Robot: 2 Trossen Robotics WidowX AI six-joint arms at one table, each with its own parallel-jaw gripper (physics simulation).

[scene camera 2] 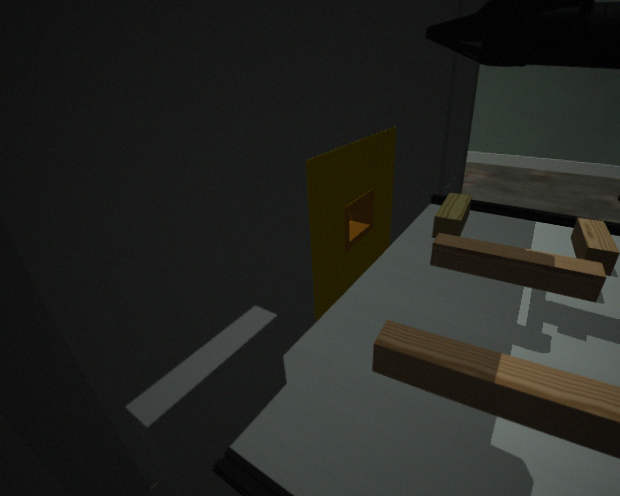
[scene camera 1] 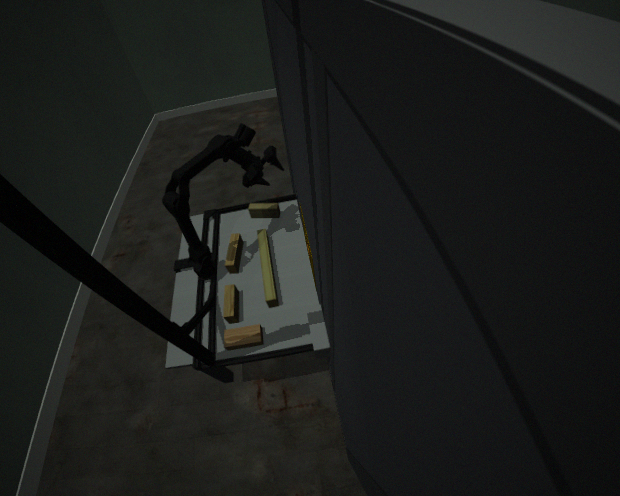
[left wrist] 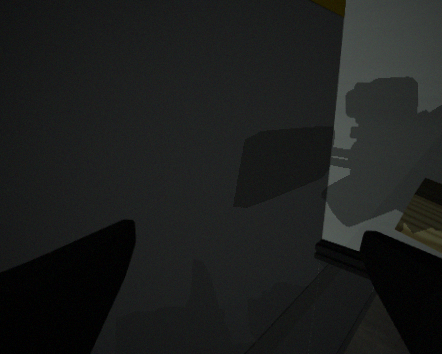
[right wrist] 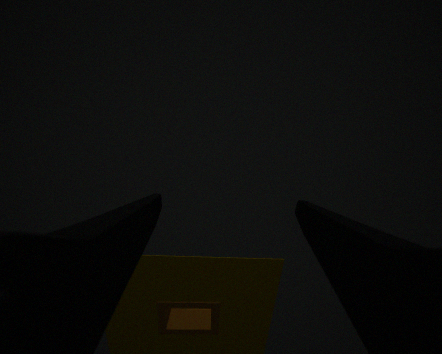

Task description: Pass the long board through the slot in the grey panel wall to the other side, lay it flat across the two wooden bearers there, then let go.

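Places are measured from the left arm's base along level axes (x up, y back, z right), in metres.
Pixels of known places: left gripper, fingertip midpoint: [scene camera 1: 276, 177] [left wrist: 249, 236]; right gripper, fingertip midpoint: [scene camera 2: 438, 35] [right wrist: 230, 203]; left arm's base at its link origin: [scene camera 1: 206, 273].
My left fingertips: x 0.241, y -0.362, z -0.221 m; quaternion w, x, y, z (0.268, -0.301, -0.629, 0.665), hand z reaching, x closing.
Note:
For each thing: its top centre in the pictures, then the offset to it from my left fingertips. "*": a spot on its surface instead.
- long board at its top centre: [scene camera 1: 265, 261] dx -0.198, dy +0.103, dz +0.247 m
- slot at a spot on its surface: [scene camera 2: 358, 230] [right wrist: 193, 324] * dx -0.174, dy -0.116, dz +0.252 m
- short block at its top centre: [scene camera 1: 263, 206] dx -0.197, dy +0.092, dz -0.068 m
The long board [scene camera 1: 267, 268] lies flat on the table in scene camera 1, roughly parallel to the grey panel wall [scene camera 1: 413, 258] [scene camera 2: 206, 155] [left wrist: 150, 125]. My left gripper [scene camera 1: 275, 176] [left wrist: 249, 236] is open and empty, raised beyond the table's far end near the wall. The slot [scene camera 2: 358, 230] [right wrist: 190, 319] is a square opening in a yellow panel [scene camera 2: 330, 186] [right wrist: 245, 295]. Two wooden bearers [scene camera 2: 517, 263] [scene camera 2: 491, 377] lie apart on the table in scene camera 2. My right gripper [scene camera 2: 429, 33] [right wrist: 230, 203] is open and empty, high above the table, facing the wall above the slot.
In scene camera 1, a short block [scene camera 1: 263, 209] lies at the table's far end, two blocks [scene camera 1: 233, 252] [scene camera 1: 230, 302] left of the board, and another [scene camera 1: 243, 336] near the front. In scene camera 2, two short blocks [scene camera 2: 452, 212] [scene camera 2: 594, 243] lie behind the bearers. A dark rail edges the table.

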